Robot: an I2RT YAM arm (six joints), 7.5 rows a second.
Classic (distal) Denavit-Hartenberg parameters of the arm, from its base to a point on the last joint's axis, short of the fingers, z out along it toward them. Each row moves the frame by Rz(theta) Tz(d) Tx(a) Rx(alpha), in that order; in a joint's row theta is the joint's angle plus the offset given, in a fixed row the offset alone. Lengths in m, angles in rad.
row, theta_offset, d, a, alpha
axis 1, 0, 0.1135, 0.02, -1.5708
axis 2, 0, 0, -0.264, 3.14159
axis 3, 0.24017, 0, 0.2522, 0
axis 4, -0.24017, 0, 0.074, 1.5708
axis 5, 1.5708, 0, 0, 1.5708
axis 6, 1.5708, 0.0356, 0, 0
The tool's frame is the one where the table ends.
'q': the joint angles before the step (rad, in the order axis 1, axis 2, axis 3, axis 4, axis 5, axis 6). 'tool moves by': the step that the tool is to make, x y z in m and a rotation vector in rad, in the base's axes. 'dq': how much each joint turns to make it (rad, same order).
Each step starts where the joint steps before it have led.
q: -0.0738, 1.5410, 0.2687, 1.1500, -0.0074, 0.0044
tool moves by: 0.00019, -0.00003, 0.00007, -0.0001, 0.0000, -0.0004
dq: 0.0000, 0.0003, 0.0008, -0.0005, 0.0004, -0.0001
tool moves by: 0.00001, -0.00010, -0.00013, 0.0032, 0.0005, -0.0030
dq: 0.0000, 0.0005, 0.0000, -0.0003, 0.0026, 0.0035
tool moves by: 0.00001, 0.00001, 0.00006, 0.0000, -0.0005, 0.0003
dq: 0.0000, 0.0000, 0.0000, 0.0005, -0.0003, 0.0000
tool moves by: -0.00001, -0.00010, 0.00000, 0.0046, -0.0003, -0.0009
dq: -0.0004, 0.0000, 0.0000, 0.0000, -0.0001, 0.0046
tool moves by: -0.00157, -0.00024, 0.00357, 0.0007, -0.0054, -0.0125
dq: 0.0004, -0.0264, -0.0015, -0.0195, 0.0127, 0.0026
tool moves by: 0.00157, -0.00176, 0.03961, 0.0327, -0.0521, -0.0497
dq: 0.0000, -0.1877, 0.0717, -0.2111, 0.0461, 0.0409
